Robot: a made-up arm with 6 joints.
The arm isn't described. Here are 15 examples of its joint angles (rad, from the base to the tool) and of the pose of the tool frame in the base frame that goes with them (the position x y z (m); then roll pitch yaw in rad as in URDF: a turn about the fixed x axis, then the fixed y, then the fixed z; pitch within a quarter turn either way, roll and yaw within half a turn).
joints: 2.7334 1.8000 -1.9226 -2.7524 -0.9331 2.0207
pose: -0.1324 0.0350 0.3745 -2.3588 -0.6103 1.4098
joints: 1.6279 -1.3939 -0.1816 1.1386 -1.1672 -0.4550
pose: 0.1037 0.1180 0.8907 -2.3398 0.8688 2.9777
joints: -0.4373 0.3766 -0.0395 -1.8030 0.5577 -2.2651
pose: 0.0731 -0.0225 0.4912 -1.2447 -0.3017 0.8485
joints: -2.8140 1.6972 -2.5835 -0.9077 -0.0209 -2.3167
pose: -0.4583 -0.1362 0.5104 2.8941 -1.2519 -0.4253
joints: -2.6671 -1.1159 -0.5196 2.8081 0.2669 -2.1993
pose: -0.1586 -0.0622 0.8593 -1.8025 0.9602 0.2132
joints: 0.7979 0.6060 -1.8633 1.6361 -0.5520 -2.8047
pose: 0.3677 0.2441 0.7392 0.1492 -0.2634 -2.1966
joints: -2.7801 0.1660 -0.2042 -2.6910 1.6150 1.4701
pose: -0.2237 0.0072 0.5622 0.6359 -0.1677 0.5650
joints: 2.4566 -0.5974 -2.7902 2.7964 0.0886 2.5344
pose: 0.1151 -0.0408 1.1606 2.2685 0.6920 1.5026
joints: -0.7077 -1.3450 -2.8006 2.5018 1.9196 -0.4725
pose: -0.2959 0.3094 0.7413 -0.3398 -0.8045 -0.9615
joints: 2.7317 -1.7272 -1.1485 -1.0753 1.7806 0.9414
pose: 0.1327 0.0562 0.9415 -1.6808 0.3135 -1.8279
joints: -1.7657 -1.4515 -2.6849 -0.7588 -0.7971 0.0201
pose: 0.1770 0.4642 0.7759 2.9090 -0.4706 -2.8671
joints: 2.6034 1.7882 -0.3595 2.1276 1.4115 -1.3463
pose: 0.0300 -0.0546 0.4625 2.2084 -1.2539 0.8790
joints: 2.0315 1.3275 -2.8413 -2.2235 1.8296 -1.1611
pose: -0.1039 0.4066 0.7861 1.6701 -0.0364 -2.7983
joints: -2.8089 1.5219 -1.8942 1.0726 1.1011 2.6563
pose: -0.2954 -0.0883 0.3605 -0.3841 -0.2371 2.8445
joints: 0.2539 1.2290 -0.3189 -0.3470 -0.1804 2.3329
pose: 0.0340 0.0524 0.3743 -0.3460 -0.5611 1.0217
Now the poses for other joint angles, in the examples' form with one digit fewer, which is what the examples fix.
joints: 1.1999 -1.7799 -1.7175 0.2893 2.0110 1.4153
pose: -0.116 -0.180 0.915 -2.353 0.253 -2.287
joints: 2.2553 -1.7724 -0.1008 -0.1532 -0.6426 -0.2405
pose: -0.056 0.049 0.926 0.731 1.100 0.653
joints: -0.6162 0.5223 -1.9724 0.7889 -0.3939 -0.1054
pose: 0.329 -0.262 0.919 -1.853 0.779 1.878
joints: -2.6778 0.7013 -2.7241 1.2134 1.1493 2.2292
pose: -0.357 -0.178 0.967 2.130 -0.792 1.335
